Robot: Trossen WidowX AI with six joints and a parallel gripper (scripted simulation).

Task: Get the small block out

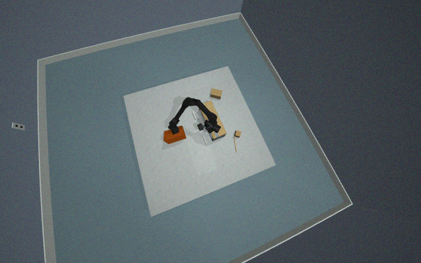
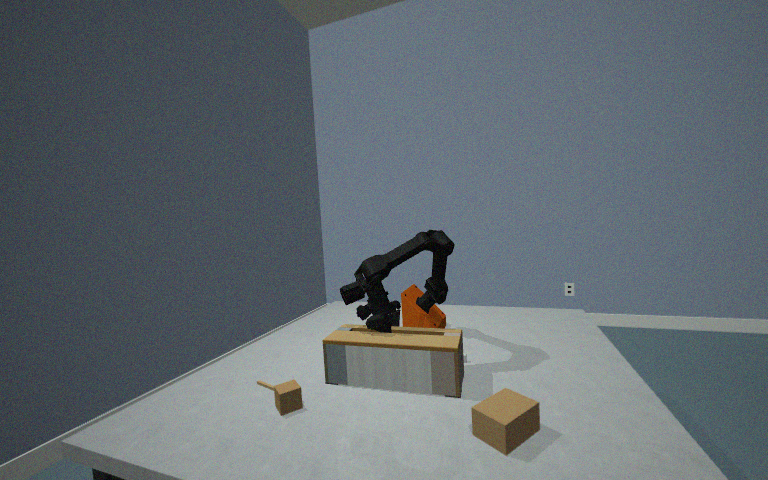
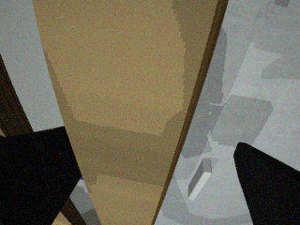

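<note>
Now: the box 40 mm ahead of my gripper tip, 30 mm below it and 20 mm to the left of it. Also, from my gripper tip: purple block 50 mm ahead, 30 mm to the left.
</note>
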